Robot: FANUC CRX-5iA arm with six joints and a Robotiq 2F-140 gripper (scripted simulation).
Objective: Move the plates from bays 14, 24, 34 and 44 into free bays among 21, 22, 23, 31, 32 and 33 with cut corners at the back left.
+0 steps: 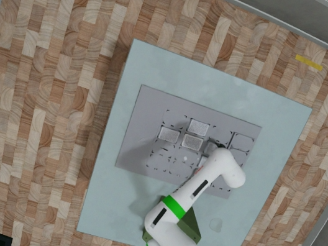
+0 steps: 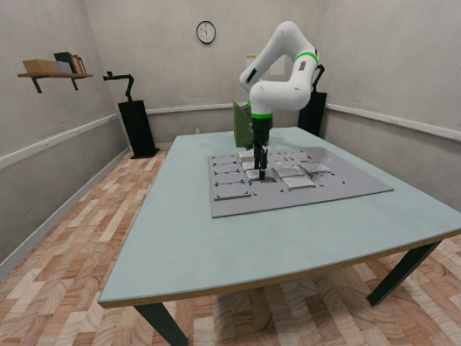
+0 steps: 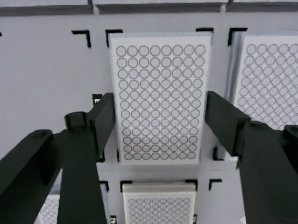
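The sealed 96-well plate lies 20 mm below my hand. Also, from my hand: small white patch: 130 mm behind, 160 mm to the left, 30 mm below; then sealed deep-well block: 210 mm behind, 10 mm to the right, 10 mm below; then small white round thing: 100 mm behind, 70 mm to the left, 30 mm below.
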